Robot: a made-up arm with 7 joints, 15 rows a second.
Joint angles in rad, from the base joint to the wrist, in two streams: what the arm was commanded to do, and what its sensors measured. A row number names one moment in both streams.
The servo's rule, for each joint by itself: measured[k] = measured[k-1] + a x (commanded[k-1-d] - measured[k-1]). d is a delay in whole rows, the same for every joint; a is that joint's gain. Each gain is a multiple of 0.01, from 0.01 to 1. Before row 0 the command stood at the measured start. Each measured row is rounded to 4 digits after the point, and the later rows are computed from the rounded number. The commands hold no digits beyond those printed.
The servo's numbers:
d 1
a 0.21 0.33 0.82 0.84 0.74 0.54 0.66
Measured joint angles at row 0:
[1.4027 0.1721 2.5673 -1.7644 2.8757 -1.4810 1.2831]
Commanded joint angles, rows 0 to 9:
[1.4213 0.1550 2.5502 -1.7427 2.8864 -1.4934 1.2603]
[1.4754 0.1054 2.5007 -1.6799 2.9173 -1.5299 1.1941]
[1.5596 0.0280 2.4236 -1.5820 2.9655 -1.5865 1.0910]
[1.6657 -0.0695 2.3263 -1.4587 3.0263 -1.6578 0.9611]
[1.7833 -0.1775 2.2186 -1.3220 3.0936 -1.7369 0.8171]
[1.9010 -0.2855 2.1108 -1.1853 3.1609 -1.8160 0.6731]
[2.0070 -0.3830 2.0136 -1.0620 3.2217 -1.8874 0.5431]
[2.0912 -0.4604 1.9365 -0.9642 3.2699 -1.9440 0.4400]
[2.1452 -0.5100 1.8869 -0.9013 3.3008 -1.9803 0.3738]
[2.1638 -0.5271 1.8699 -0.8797 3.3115 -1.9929 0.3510]
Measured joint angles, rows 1 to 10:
[1.4027 0.1721 2.5673 -1.7644 2.8757 -1.4810 1.2831]
[1.4066 0.1665 2.5533 -1.7462 2.8836 -1.4877 1.2681]
[1.4210 0.1463 2.5102 -1.6905 2.9085 -1.5105 1.2193]
[1.4501 0.1073 2.4392 -1.5994 2.9507 -1.5515 1.1346]
[1.4954 0.0490 2.3466 -1.4812 3.0066 -1.6089 1.0201]
[1.5559 -0.0257 2.2416 -1.3475 3.0710 -1.6780 0.8861]
[1.6284 -0.1114 2.1343 -1.2113 3.1375 -1.7525 0.7455]
[1.7079 -0.2010 2.0353 -1.0859 3.1998 -1.8253 0.6119]
[1.7884 -0.2866 1.9543 -0.9837 3.2517 -1.8894 0.4984]
[1.8633 -0.3603 1.8990 -0.9145 3.2880 -1.9385 0.4162]

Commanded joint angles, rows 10 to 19:
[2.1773 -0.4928 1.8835 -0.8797 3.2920 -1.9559 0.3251]
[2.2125 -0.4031 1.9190 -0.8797 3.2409 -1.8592 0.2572]
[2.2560 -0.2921 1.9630 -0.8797 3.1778 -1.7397 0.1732]
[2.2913 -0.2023 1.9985 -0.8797 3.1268 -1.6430 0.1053]
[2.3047 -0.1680 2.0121 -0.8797 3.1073 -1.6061 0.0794]
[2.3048 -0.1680 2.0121 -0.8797 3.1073 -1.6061 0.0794]
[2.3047 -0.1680 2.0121 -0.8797 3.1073 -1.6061 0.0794]
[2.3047 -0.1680 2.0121 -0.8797 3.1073 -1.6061 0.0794]
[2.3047 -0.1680 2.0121 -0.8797 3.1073 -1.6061 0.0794]
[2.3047 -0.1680 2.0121 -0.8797 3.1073 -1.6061 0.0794]
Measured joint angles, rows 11 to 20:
[1.9264 -0.4153 1.8751 -0.8853 3.3054 -1.9679 0.3732]
[1.9791 -0.4409 1.8820 -0.8806 3.2955 -1.9614 0.3415]
[2.0281 -0.4284 1.9123 -0.8798 3.2551 -1.9062 0.2859]
[2.0760 -0.3834 1.9539 -0.8797 3.1979 -1.8163 0.2115]
[2.1212 -0.3236 1.9905 -0.8797 3.1453 -1.7227 0.1414]
[2.1597 -0.2723 2.0082 -0.8797 3.1172 -1.6597 0.1005]
[2.1902 -0.2379 2.0114 -0.8797 3.1099 -1.6308 0.0866]
[2.2142 -0.2148 2.0120 -0.8797 3.1080 -1.6175 0.0818]
[2.2332 -0.1994 2.0121 -0.8797 3.1075 -1.6113 0.0802]
[2.2482 -0.1890 2.0121 -0.8797 3.1074 -1.6085 0.0797]

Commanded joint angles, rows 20 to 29:
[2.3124 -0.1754 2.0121 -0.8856 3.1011 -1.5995 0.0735]
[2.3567 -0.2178 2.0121 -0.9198 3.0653 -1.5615 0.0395]
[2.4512 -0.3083 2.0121 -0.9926 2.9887 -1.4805 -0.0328]
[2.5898 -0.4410 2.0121 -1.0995 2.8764 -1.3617 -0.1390]
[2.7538 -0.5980 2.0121 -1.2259 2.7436 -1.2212 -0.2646]
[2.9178 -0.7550 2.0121 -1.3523 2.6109 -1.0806 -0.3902]
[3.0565 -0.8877 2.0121 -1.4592 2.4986 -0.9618 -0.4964]
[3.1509 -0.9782 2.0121 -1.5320 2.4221 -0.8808 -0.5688]
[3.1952 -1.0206 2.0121 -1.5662 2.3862 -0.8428 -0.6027]
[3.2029 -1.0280 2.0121 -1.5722 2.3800 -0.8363 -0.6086]
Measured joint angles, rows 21 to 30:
[2.2601 -0.1821 2.0121 -0.8797 3.1073 -1.6072 0.0795]
[2.2711 -0.1799 2.0121 -0.8847 3.1027 -1.6030 0.0755]
[2.2891 -0.1924 2.0121 -0.9142 3.0750 -1.5806 0.0517]
[2.3231 -0.2306 2.0121 -0.9801 3.0111 -1.5265 -0.0041]
[2.3791 -0.3000 2.0121 -1.0804 2.9114 -1.4375 -0.0931]
[2.4578 -0.3983 2.0121 -1.2026 2.7872 -1.3207 -0.2063]
[2.5544 -0.5160 2.0121 -1.3283 2.6567 -1.1910 -0.3277]
[2.6598 -0.6387 2.0121 -1.4383 2.5397 -1.0672 -0.4390]
[2.7629 -0.7507 2.0121 -1.5170 2.4527 -0.9665 -0.5247]
[2.8537 -0.8398 2.0121 -1.5583 2.4035 -0.8997 -0.5762]

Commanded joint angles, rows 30 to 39:
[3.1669 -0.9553 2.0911 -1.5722 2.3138 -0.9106 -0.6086]
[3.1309 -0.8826 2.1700 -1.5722 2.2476 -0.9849 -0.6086]
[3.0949 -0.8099 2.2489 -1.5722 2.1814 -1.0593 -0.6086]
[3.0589 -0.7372 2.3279 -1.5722 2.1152 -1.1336 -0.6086]
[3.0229 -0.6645 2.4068 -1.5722 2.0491 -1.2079 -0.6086]
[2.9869 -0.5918 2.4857 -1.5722 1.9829 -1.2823 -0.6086]
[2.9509 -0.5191 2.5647 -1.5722 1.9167 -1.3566 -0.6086]
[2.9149 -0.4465 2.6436 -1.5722 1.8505 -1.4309 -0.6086]
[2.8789 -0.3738 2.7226 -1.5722 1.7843 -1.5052 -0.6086]
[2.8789 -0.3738 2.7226 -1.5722 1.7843 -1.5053 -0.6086]
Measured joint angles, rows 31 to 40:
[2.9270 -0.9019 2.0121 -1.5700 2.3861 -0.8655 -0.5976]
[2.9774 -0.9195 2.0769 -1.5718 2.3326 -0.8899 -0.6049]
[3.0096 -0.9073 2.1532 -1.5721 2.2697 -0.9412 -0.6073]
[3.0275 -0.8752 2.2317 -1.5722 2.2044 -1.0050 -0.6082]
[3.0341 -0.8297 2.3106 -1.5722 2.1384 -1.0744 -0.6085]
[3.0317 -0.7752 2.3895 -1.5722 2.0723 -1.1465 -0.6086]
[3.0223 -0.7147 2.4684 -1.5722 2.0061 -1.2198 -0.6086]
[3.0073 -0.6502 2.5474 -1.5722 1.9399 -1.2937 -0.6086]
[2.9879 -0.5830 2.6263 -1.5722 1.8737 -1.3678 -0.6086]
[2.9650 -0.5140 2.7053 -1.5722 1.8075 -1.4420 -0.6086]

